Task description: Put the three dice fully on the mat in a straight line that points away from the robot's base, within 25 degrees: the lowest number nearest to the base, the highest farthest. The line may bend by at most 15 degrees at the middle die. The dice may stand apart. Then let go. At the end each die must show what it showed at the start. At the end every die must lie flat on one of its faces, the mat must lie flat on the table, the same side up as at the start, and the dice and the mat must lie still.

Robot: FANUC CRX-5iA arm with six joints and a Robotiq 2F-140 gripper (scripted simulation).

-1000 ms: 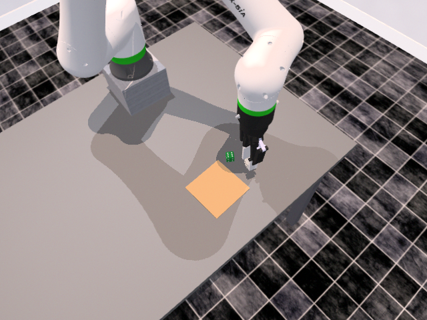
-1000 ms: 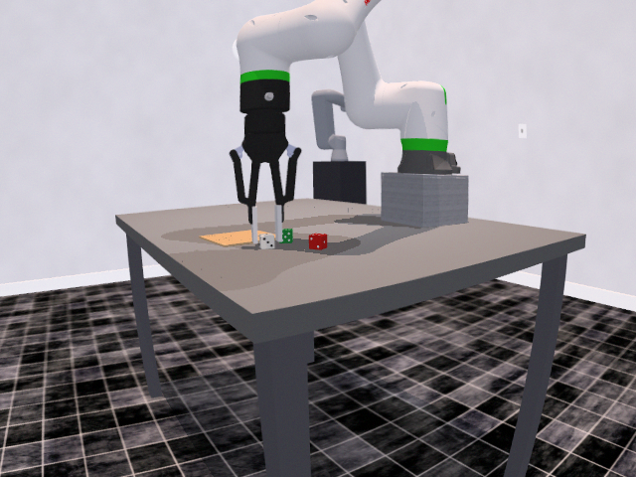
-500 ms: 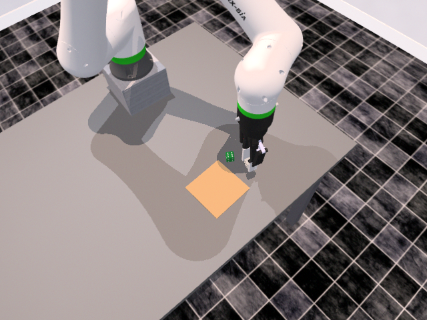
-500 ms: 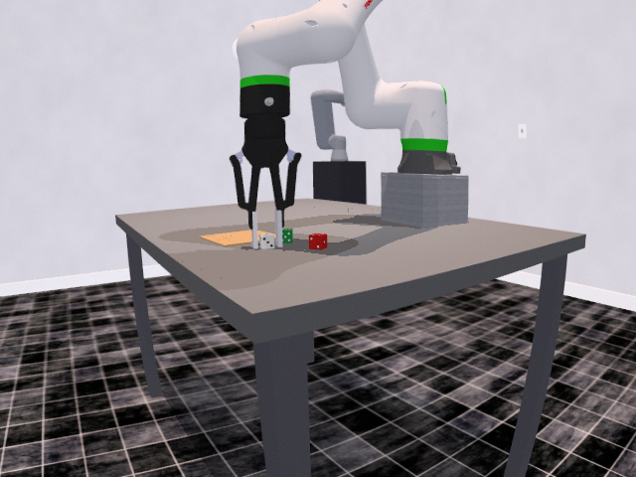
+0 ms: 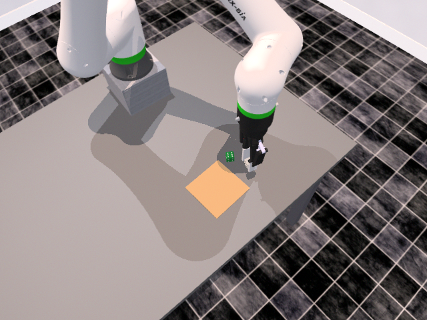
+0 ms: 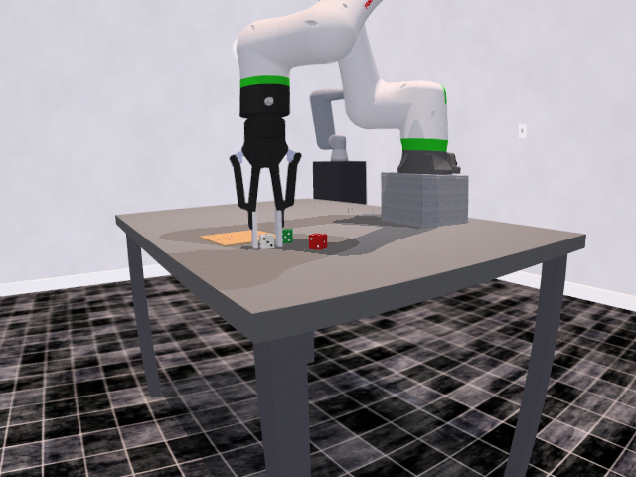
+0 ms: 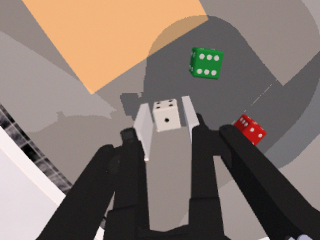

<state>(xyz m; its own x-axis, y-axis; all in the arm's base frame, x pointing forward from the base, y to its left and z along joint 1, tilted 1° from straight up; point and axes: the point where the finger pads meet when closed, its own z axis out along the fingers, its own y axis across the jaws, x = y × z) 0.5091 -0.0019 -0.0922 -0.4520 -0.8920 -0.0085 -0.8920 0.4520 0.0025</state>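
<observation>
My gripper is now 20 mm above the white die. Round my hand: red die 60 mm behind, 70 mm to the left, 20 mm below; green die 60 mm behind, 20 mm to the right, 20 mm below; mat 30 mm behind, 130 mm to the right, 30 mm below.
</observation>
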